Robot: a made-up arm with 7 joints.
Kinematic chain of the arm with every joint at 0, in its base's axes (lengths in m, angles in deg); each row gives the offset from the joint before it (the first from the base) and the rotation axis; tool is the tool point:
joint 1: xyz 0 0 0.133 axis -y
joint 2: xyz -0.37 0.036 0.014 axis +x
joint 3: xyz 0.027 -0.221 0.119 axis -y
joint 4: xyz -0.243 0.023 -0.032 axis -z
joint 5: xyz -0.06 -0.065 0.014 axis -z
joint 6: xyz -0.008 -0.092 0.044 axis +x
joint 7: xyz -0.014 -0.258 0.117 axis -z
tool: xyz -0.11 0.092 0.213
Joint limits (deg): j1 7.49..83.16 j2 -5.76..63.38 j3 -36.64..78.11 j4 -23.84..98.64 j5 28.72..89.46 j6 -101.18..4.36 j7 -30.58..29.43
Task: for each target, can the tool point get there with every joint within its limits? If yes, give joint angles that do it. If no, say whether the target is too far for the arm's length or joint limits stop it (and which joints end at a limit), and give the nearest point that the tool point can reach.
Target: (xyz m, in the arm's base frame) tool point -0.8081 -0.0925 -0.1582
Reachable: yes | joints 23.01 31.39 49.75 46.04 42.91 -35.56 13.14
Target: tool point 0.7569 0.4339 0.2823
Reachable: no: joint limits stop it (at a limit: joint 1, joint 2, joint 3, joint 4, joint 5, joint 6, joint 7) | nearest point 0.3310 -0.0320 -0.3889 | short by 0.921 m
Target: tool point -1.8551 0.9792 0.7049
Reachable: no: too far | nearest point -0.9961 0.2021 0.4401 | short by 1.188 m
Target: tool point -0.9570 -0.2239 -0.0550
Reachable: yes | joints 42.31 12.28 -0.47 -1.24 77.35 -22.72 -21.09
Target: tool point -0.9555 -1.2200 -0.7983
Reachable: no: too far | nearest point -0.6356 -0.7174 -0.4865 | short by 0.672 m
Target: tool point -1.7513 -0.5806 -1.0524
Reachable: no: too far | nearest point -0.9480 -0.2928 -0.5087 | short by 1.012 m
